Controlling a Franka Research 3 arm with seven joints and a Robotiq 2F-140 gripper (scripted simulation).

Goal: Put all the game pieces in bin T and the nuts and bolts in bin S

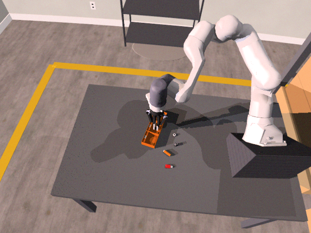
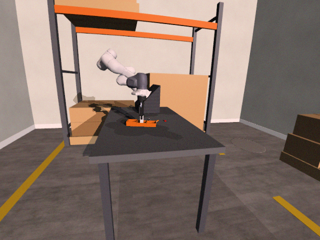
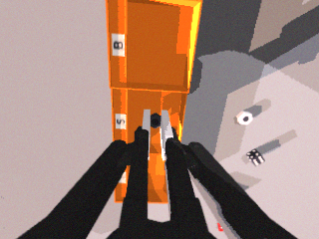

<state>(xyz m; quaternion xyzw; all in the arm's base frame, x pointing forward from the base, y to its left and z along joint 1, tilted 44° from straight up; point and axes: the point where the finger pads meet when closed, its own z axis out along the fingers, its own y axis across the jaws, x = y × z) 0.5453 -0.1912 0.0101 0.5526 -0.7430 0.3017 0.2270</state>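
Now: the dark nut 3 cm below my hand. Also, from my hand: orange bin tray 1 cm ahead, 3 cm below; grey nut 12 cm behind, 3 cm to the left, 5 cm below; black die 13 cm behind, 10 cm to the left, 4 cm below.
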